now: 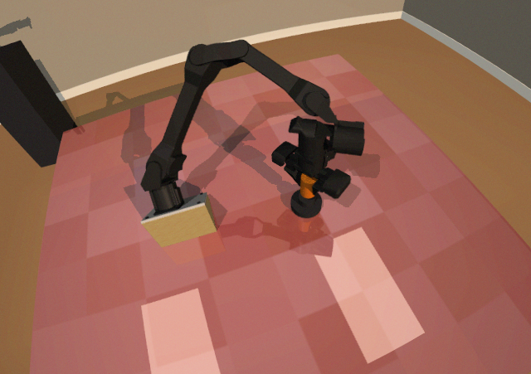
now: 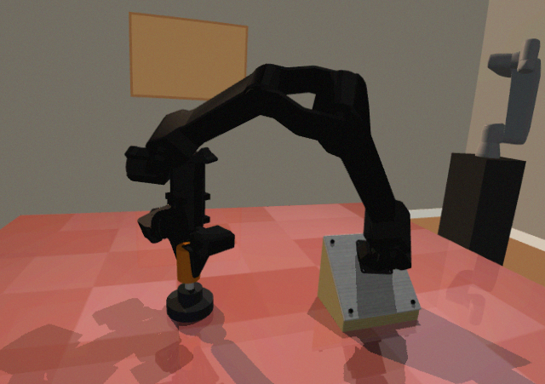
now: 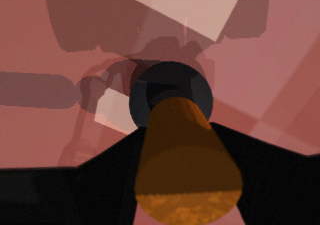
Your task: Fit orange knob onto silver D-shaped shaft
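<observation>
Now: gripper tip 30 mm below the orange knob. The rest, counted from my gripper tip: pedestal (40 mm below).
</observation>
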